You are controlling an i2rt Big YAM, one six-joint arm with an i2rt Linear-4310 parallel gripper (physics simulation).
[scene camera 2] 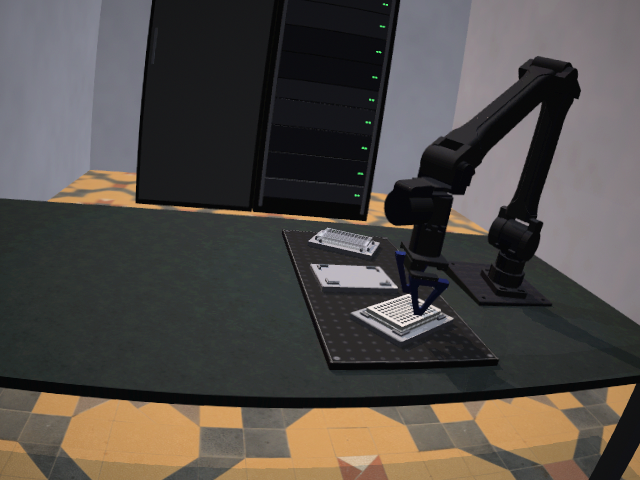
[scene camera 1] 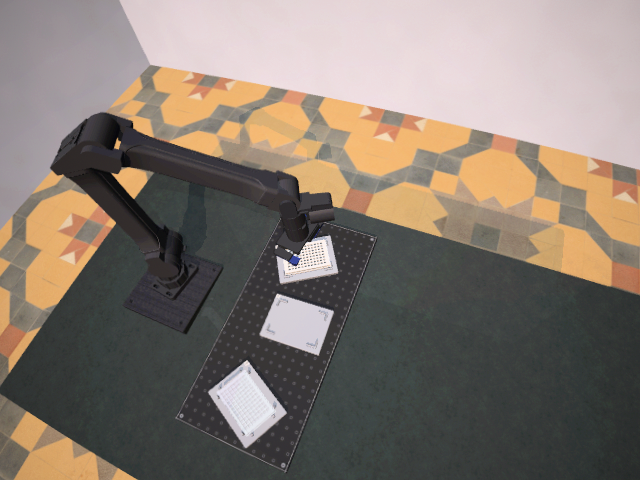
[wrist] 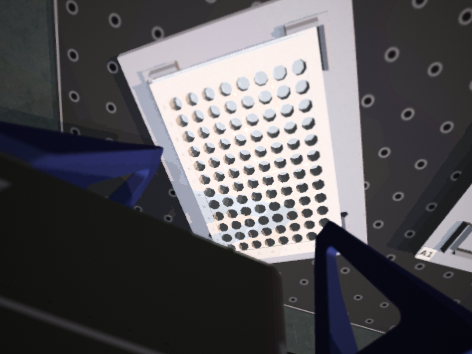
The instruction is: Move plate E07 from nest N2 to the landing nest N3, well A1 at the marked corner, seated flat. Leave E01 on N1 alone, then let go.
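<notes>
A cream well plate (scene camera 1: 315, 255) (scene camera 2: 395, 310) (wrist: 240, 120) lies on a pale nest (scene camera 1: 310, 274) (scene camera 2: 361, 315) (wrist: 345, 100); its label is not readable. My gripper (scene camera 1: 306, 244) (scene camera 2: 412, 301) (wrist: 244, 195) is open and empty, low over this plate. In the wrist view, the left fingertip is beyond the plate's left edge, the right one by its lower right corner, and the finger line is slanted to the plate. The middle nest (scene camera 1: 297, 324) (scene camera 2: 356, 277) (wrist: 445, 261) bears no plate; an A1 mark shows at its corner. A clear plate (scene camera 1: 248, 403) (scene camera 2: 343, 238) sits on the third nest (scene camera 1: 276, 413) (scene camera 2: 316, 242).
The nests stand in a row on a black perforated board (scene camera 1: 305, 377) (scene camera 2: 356, 353) (wrist: 395, 125) on the dark green table (scene camera 1: 439, 361) (scene camera 2: 155, 299). The arm's base plate (scene camera 1: 170, 315) (scene camera 2: 522, 298) is beside the board. Corner stops rise from the middle nest.
</notes>
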